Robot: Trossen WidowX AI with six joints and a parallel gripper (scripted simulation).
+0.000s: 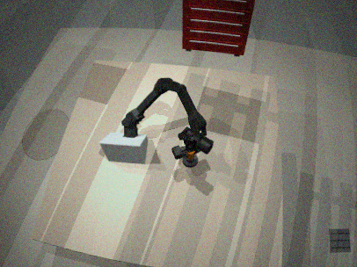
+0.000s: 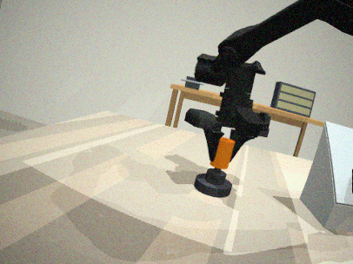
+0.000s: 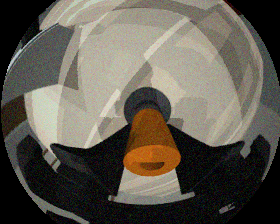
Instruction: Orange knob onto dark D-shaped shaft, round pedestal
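The dark round pedestal lies 40 mm below my gripper tip. From my gripper tip the other things lie so: orange knob (20 mm above).
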